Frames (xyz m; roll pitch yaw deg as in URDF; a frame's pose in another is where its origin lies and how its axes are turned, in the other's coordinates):
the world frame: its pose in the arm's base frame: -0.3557 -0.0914 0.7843 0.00 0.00 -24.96
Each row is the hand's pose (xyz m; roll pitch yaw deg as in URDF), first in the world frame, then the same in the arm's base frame.
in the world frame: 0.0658 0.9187 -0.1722 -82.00 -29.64 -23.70
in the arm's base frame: 0.0916 0.7137 0.6121 -82.00 -29.64 -48.66
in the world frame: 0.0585 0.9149 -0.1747 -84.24 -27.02 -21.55
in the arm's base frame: 0.0834 0.7134 0.6096 -84.24 -27.02 -46.51
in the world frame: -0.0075 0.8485 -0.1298 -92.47 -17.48 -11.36
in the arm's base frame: -0.0044 0.6810 0.6545 -92.47 -17.48 -36.32
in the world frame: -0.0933 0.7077 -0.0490 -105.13 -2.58 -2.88
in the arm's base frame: -0.1416 0.5896 0.7353 -105.13 -2.58 -27.84
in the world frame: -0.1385 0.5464 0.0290 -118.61 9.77 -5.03
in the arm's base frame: -0.2507 0.4624 0.8133 -118.61 9.77 -29.99
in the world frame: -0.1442 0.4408 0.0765 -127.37 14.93 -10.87
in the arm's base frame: -0.3004 0.3691 0.8608 -127.37 14.93 -35.83
